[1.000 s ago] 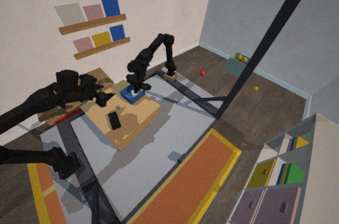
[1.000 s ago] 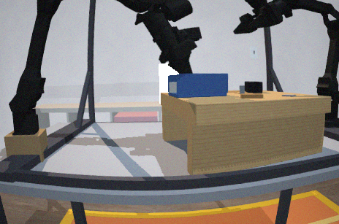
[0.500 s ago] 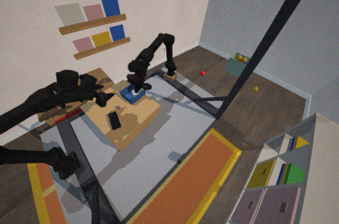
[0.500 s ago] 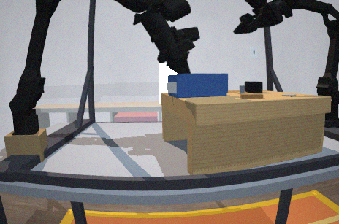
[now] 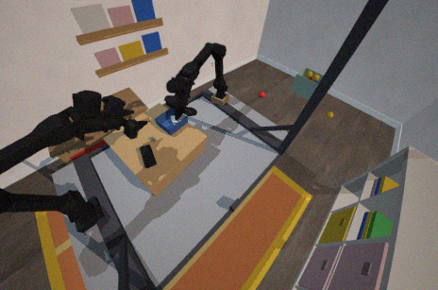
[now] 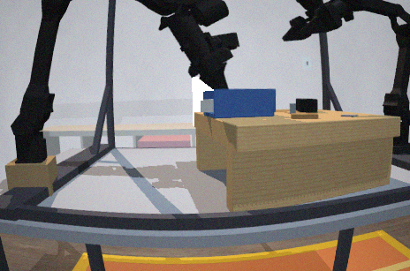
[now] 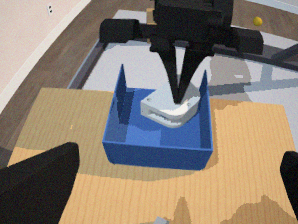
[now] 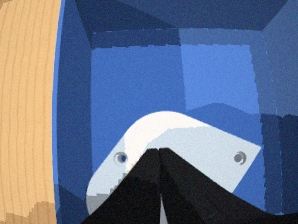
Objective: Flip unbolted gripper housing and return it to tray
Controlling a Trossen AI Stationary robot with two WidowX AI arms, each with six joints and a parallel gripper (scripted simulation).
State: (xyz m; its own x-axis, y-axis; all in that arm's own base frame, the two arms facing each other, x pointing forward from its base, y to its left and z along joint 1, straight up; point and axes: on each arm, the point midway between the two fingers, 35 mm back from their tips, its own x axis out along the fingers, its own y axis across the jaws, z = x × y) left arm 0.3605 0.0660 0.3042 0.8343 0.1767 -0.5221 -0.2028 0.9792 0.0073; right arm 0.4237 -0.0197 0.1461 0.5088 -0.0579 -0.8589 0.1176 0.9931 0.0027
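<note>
My right gripper is now 60 mm to the right of the blue tray, 50 mm above it and 30 mm short of it. From my right hand the other things lie so: wooden block: 150 mm to the left, 120 mm below, 20 mm ahead.
</note>
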